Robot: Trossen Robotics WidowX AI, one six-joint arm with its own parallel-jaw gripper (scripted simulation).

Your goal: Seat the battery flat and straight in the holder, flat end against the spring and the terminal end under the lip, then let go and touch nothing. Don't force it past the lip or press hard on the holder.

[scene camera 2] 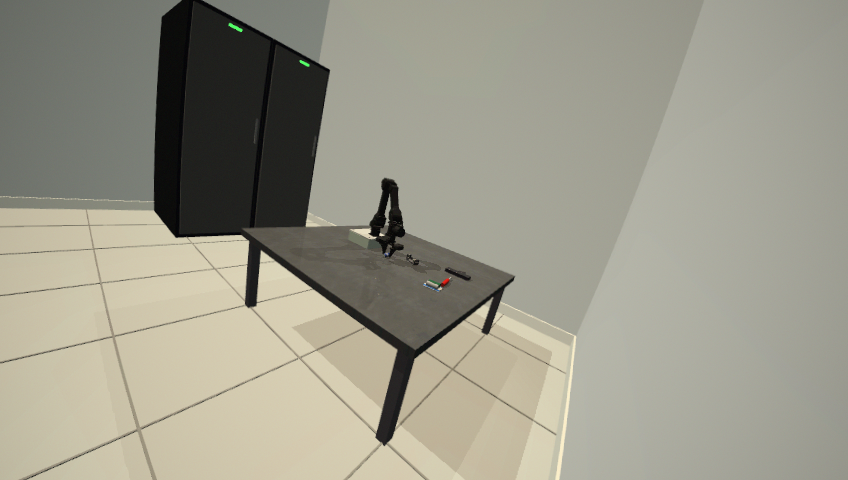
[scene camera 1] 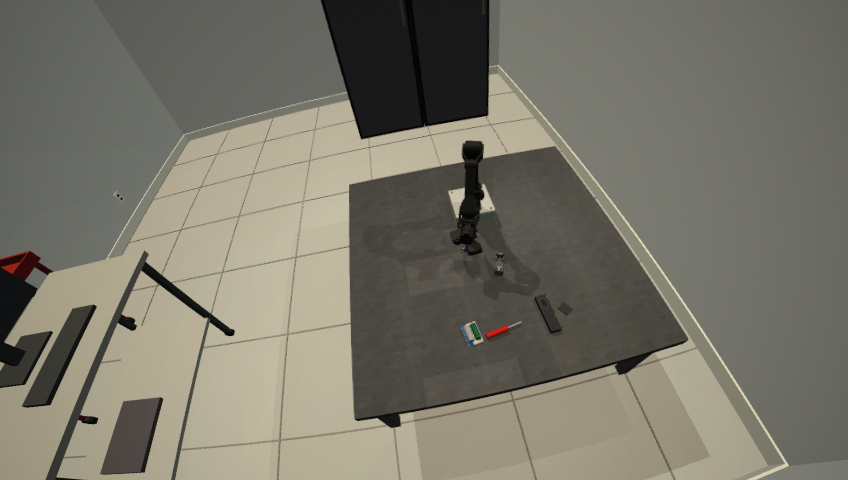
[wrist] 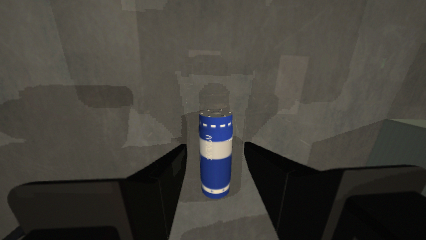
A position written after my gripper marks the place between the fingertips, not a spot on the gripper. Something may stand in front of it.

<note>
In view: my gripper (wrist: pixel 215 148) and a battery (wrist: pixel 215 125).
</note>
